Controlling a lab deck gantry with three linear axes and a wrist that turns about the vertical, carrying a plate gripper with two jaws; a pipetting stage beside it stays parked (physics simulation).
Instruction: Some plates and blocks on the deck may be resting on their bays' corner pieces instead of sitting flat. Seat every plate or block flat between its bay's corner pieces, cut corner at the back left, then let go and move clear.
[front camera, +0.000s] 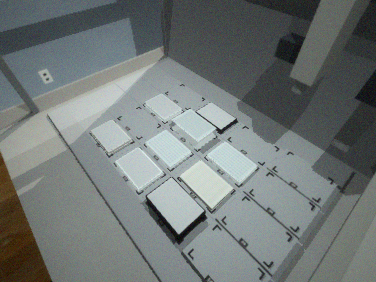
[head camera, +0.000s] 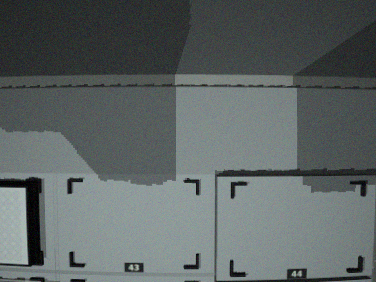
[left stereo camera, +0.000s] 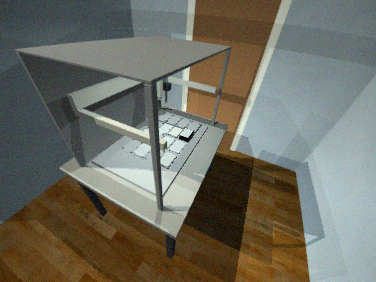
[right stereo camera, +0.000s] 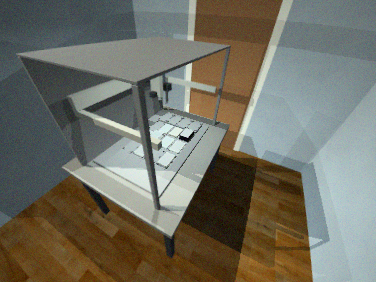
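Pixels of known places: gripper, fingertip midpoint: (front camera: 346, 137) (left stereo camera: 162, 102) (right stereo camera: 163, 102); robot's base, link origin: (front camera: 90, 133) (left stereo camera: 168, 168) (right stereo camera: 166, 168).
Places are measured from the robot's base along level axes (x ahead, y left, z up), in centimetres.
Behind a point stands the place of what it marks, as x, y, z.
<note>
In the front view a black-sided block (front camera: 176, 205) {39.9, 4.2, 4.2} with a pale top stands at the near end of the filled bays; whether it sits flat cannot be told. A cream plate (front camera: 206, 184) {39.8, 14.6, 1.4} lies beside it. A clear plate (front camera: 194, 125) {23.5, 25.4, 4.2} stands higher, with a paler layer showing below its near right end. Another black-sided plate (front camera: 216, 114) {22.8, 36.8, 1.4} (head camera: 13, 225) {27.4, 36.5, 1.4} is behind it, in part in the head view. Several white or clear plates (front camera: 111, 136) {7.3, 4.2, 1.4} (front camera: 140, 169) {24.0, 4.1, 1.4} (front camera: 232, 162) {39.9, 25.2, 1.4} lie around. My gripper (right stereo camera: 153, 95) seems to be the small dark part high over the deck; its jaws cannot be made out.
Corner pieces of bay 43 (head camera: 133, 225) {39.2, 36.3, 0.0} and bay 44 (head camera: 296, 225) {55.4, 36.7, 1.5} show in the head view. A pale upright beam (front camera: 327, 42) hangs over the back right in the front view. Corner posts (left stereo camera: 155, 150) {-27.1, -11.2, 45.3} (right stereo camera: 147, 150) {-27.1, -11.3, 45.2} and a roof panel (left stereo camera: 125, 55) {-8.9, 13.6, 69.1} (right stereo camera: 125, 57) {-8.0, 11.3, 69.1} enclose the deck.
</note>
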